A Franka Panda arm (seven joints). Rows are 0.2 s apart.
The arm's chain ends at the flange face. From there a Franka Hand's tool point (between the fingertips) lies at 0.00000 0.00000 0.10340 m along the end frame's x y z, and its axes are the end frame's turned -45 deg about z.
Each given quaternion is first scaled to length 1.
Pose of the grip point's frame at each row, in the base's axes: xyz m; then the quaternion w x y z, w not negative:
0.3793 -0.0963 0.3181 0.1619 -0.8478 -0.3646 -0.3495
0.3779 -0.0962 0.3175 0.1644 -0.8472 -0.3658 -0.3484
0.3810 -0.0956 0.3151 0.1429 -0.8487 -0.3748 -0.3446
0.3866 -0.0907 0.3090 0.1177 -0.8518 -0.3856 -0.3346
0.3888 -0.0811 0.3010 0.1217 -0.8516 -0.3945 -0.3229
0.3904 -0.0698 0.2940 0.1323 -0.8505 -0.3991 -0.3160
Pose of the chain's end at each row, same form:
0.3302 -0.1510 0.3908 0.2833 -0.9228 -0.0124 -0.2609
0.3293 -0.1514 0.3902 0.2852 -0.9227 -0.0137 -0.2590
0.3316 -0.1474 0.3897 0.2639 -0.9276 -0.0215 -0.2637
0.3370 -0.1381 0.3864 0.2368 -0.9345 -0.0303 -0.2641
0.3419 -0.1289 0.3798 0.2360 -0.9378 -0.0386 -0.2518
0.3457 -0.1192 0.3731 0.2432 -0.9385 -0.0432 -0.2413

